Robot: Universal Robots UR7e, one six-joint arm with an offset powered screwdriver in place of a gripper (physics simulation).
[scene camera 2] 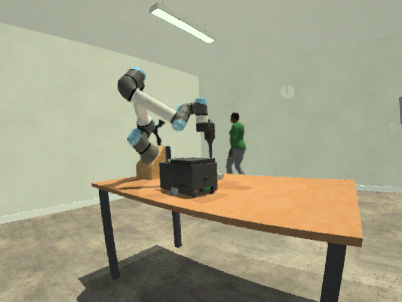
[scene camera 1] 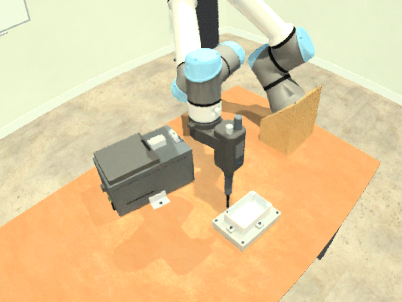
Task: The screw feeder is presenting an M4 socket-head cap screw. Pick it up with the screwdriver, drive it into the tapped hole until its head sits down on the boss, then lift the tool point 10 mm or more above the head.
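Note:
The black screwdriver [scene camera 1: 228, 206] [scene camera 2: 210, 156] points straight down. In the scene camera 1 view its thin bit ends a small gap above the left corner of the white open box [scene camera 1: 240, 225], which stands on a pale base plate [scene camera 1: 243, 244]. A small dark spot [scene camera 1: 227, 212] shows at that corner below the bit; it is too small to tell whether it is a screw head or an open hole. No screw can be made out on the bit tip. The dark grey screw feeder [scene camera 1: 160, 181] [scene camera 2: 187, 177] stands left of the screwdriver in the scene camera 1 view.
A small white bracket [scene camera 1: 160, 201] sits at the feeder's front foot. An upright tan board [scene camera 1: 291, 127] [scene camera 2: 145, 169] stands near the arm's base. The orange table [scene camera 1: 60, 250] [scene camera 2: 300, 205] carries them. A person in green [scene camera 2: 237, 136] stands beyond the table.

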